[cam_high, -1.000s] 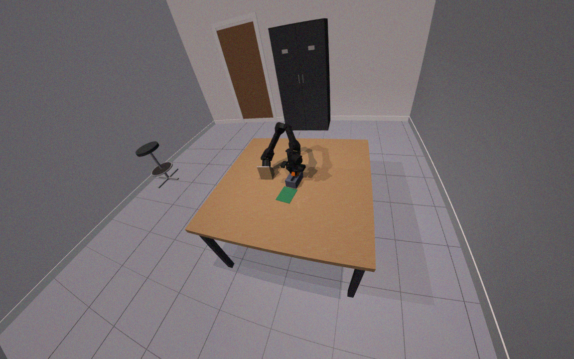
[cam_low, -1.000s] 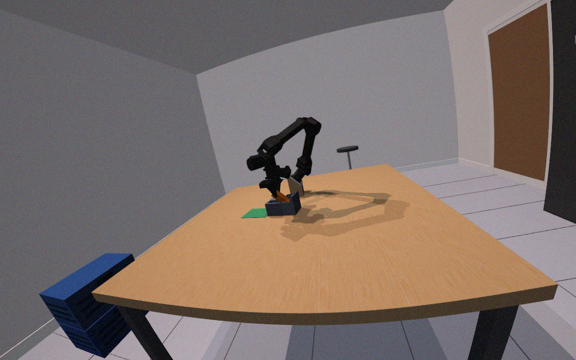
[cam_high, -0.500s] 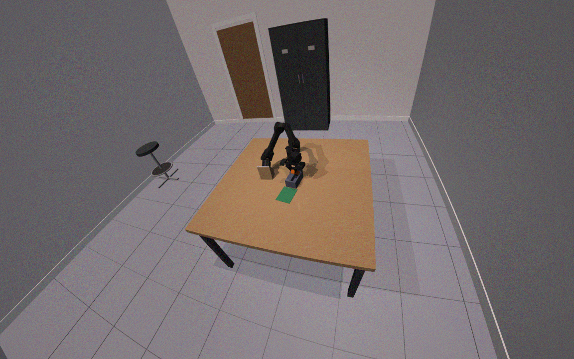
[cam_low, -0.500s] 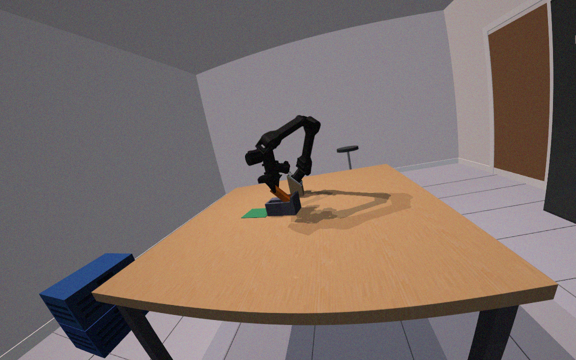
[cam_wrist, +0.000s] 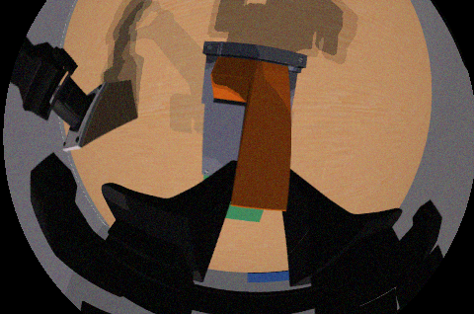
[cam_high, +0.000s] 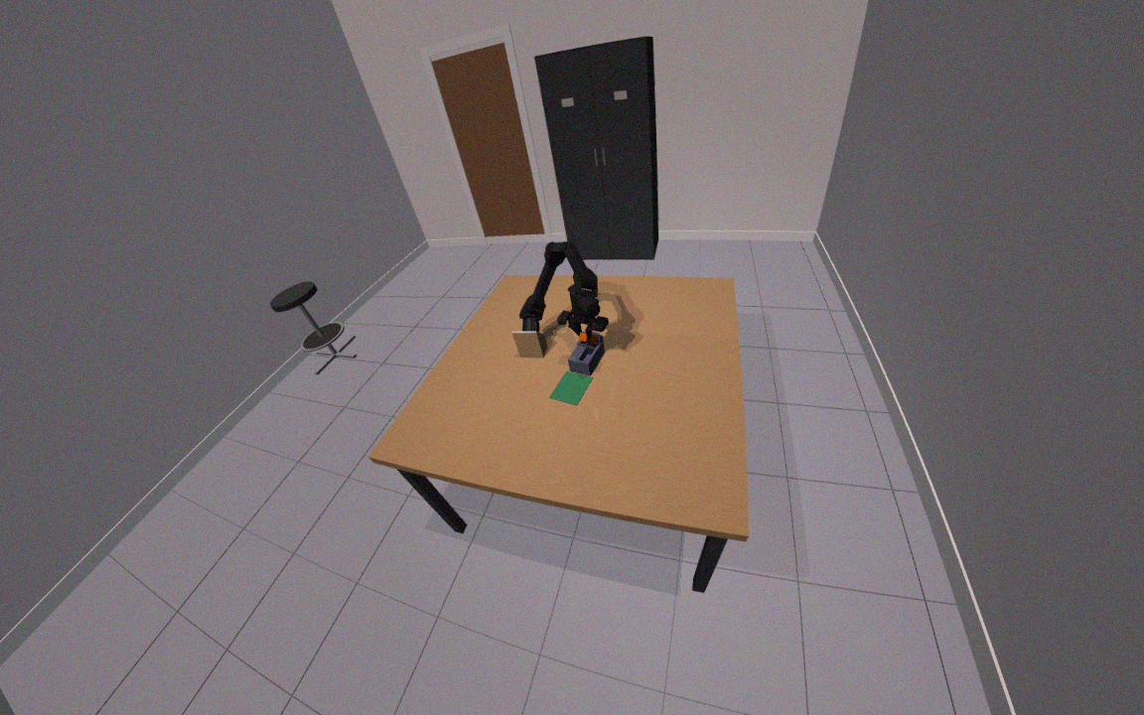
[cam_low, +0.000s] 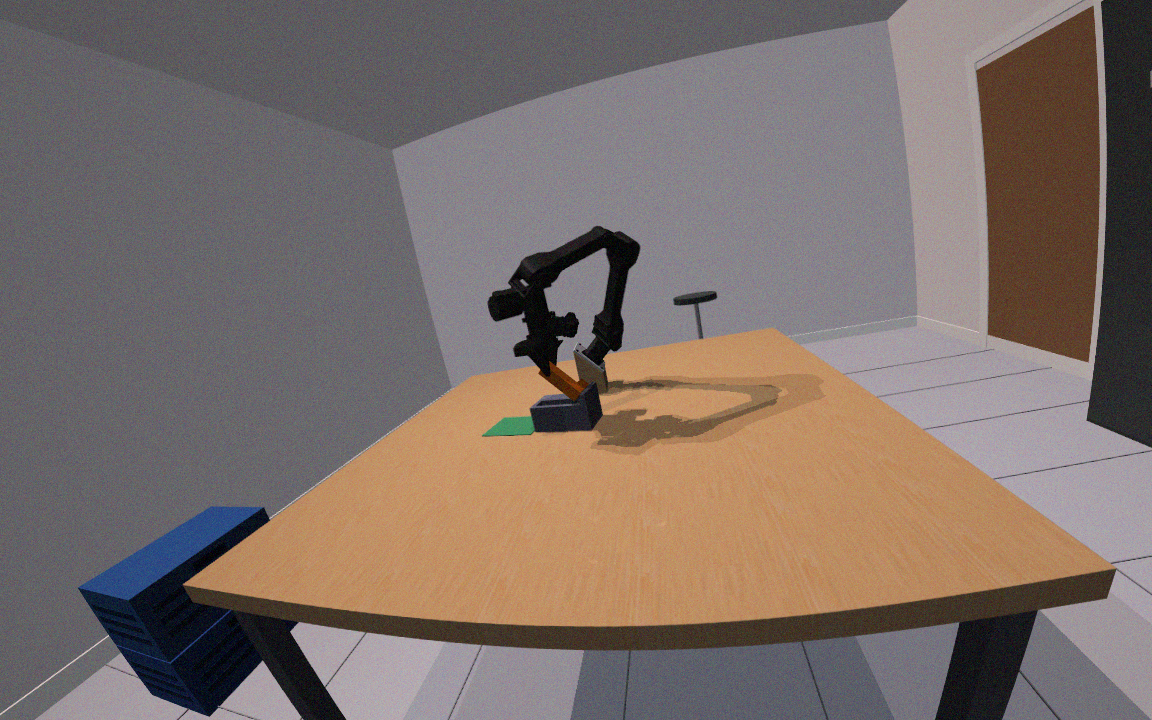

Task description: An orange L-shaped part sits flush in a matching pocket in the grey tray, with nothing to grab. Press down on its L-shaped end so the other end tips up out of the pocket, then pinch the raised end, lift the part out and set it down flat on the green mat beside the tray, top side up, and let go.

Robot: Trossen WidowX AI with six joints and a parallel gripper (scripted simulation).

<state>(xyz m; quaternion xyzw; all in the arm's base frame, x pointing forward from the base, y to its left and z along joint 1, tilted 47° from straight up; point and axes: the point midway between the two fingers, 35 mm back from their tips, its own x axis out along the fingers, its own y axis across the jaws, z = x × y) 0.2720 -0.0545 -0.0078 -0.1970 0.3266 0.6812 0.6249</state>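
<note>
Now: gripper tip 30 mm past the green mat, 140 mm to the left of it and 150 mm above it. From my gripper tip the other things lie so: orange L-shaped part (10 mm behind, 40 mm to the left, 30 mm below).
</note>
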